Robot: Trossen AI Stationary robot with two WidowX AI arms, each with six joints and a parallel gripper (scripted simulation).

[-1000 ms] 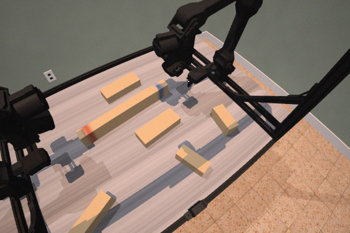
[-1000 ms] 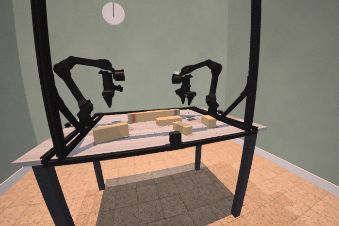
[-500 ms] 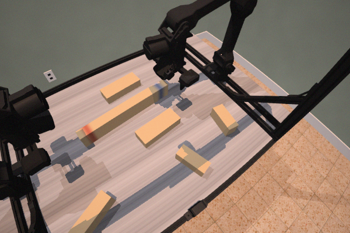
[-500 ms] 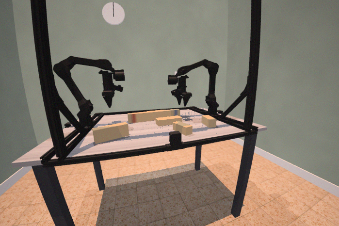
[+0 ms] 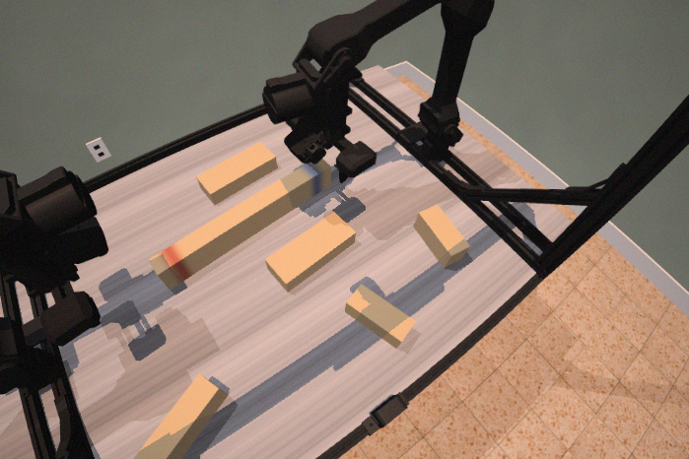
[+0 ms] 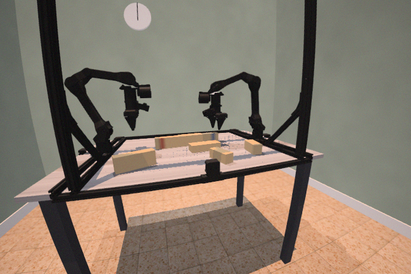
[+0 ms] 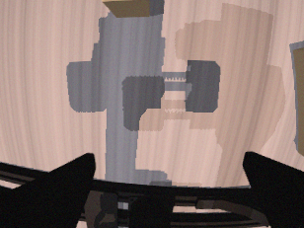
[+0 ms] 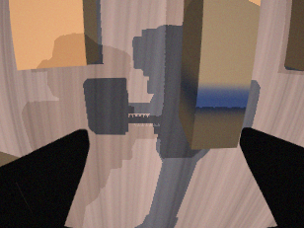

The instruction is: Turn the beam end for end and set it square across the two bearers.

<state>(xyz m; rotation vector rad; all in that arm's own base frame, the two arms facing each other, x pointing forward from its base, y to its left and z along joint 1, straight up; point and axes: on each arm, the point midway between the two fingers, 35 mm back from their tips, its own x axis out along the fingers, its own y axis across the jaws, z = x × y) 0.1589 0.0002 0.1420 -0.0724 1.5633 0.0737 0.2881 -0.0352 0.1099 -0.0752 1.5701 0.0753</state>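
Now: right hand 3 cm short of the beam, 17 cm to the right of it and 10 cm above it.
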